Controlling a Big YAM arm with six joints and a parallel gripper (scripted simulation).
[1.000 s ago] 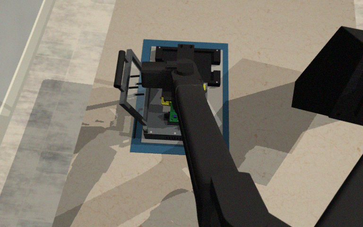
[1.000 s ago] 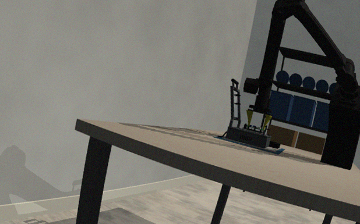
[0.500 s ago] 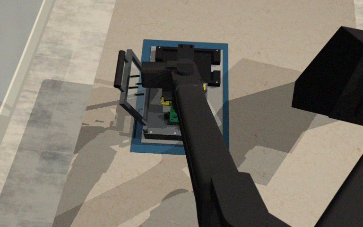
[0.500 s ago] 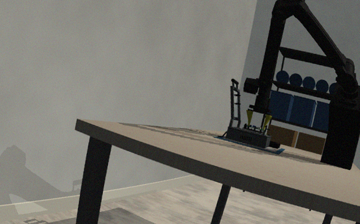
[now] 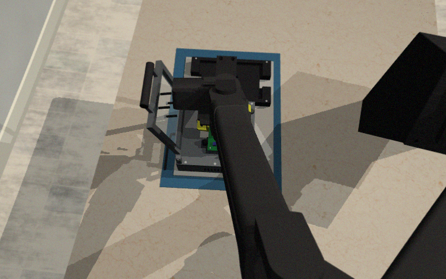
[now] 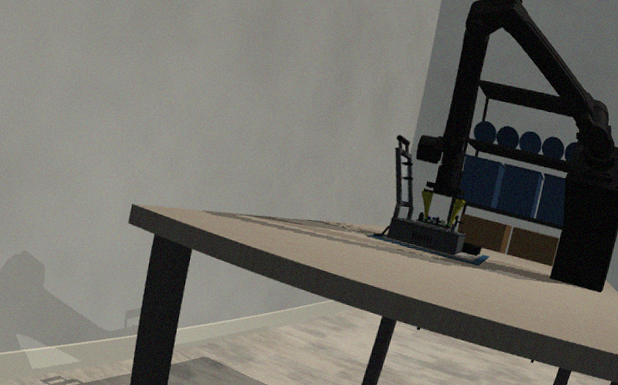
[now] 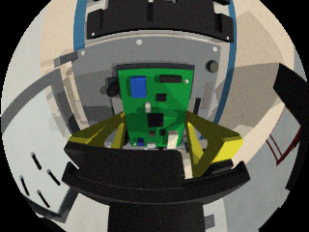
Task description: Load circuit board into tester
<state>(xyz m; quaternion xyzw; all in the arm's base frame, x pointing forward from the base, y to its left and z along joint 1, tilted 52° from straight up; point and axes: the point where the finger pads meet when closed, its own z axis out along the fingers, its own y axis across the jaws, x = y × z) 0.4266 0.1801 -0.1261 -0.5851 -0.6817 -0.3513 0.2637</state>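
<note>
The green circuit board lies right at my hand. Also, from my hand: see-through lid: 120 mm ahead, 100 mm above, 20 mm to the left.
</note>
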